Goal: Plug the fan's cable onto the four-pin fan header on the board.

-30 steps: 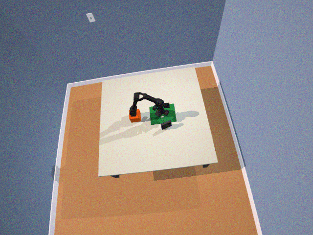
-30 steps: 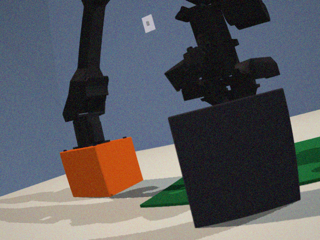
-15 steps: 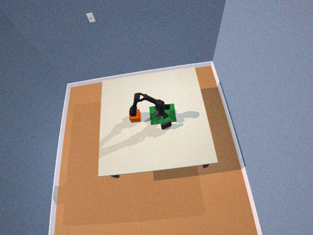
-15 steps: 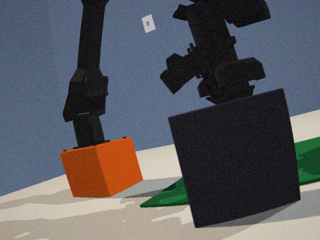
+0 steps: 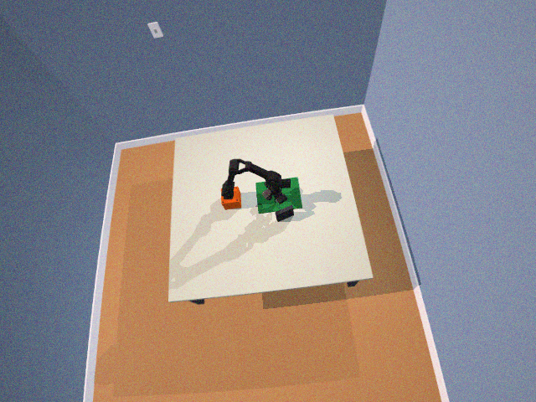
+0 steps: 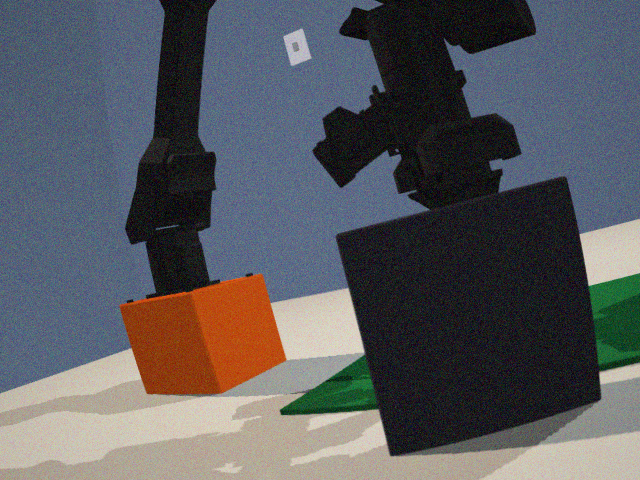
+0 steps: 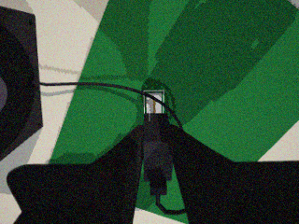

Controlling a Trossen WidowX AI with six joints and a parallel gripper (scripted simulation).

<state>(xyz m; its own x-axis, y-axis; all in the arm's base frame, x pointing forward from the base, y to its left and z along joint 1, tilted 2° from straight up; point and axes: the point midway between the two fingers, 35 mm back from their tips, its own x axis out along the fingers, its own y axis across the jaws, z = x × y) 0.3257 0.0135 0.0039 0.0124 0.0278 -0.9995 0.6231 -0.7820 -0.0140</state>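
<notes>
The four-pin fan header lies 6 cm below my gripper tip. From my gripper tip the other things lie so: black fan plug 1 cm ahead, 1 cm above; green board 8 cm below, 4 cm to the left; black fan 11 cm to the right, 5 cm ahead.
</notes>
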